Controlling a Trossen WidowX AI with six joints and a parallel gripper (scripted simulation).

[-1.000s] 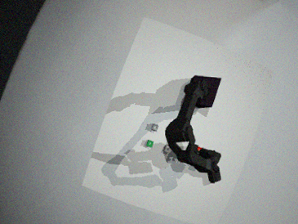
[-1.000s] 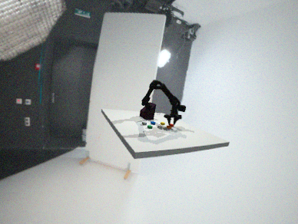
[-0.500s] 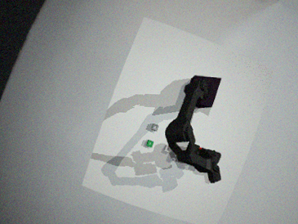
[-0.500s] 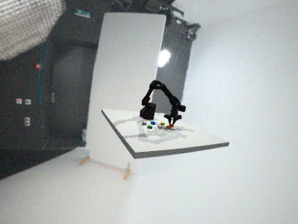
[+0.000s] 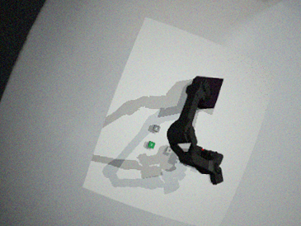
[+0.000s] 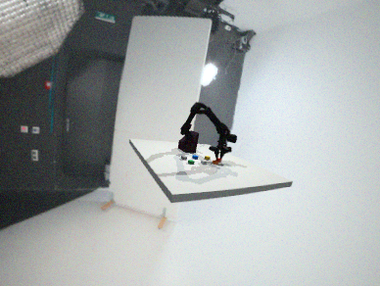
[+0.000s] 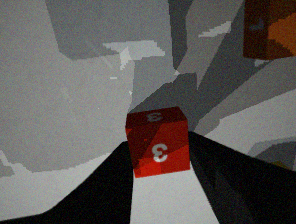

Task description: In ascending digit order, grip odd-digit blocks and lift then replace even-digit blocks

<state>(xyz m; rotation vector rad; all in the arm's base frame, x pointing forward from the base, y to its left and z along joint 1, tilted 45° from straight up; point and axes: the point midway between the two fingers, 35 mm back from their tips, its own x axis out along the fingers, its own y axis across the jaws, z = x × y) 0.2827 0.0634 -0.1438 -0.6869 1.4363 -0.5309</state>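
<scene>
My gripper tip is now right at the red block. Round my gripper tip: yellow block 7 cm to the right, 5 cm behind; white block 17 cm to the right, 7 cm ahead; orange block 7 cm to the right, 6 cm ahead.
</scene>
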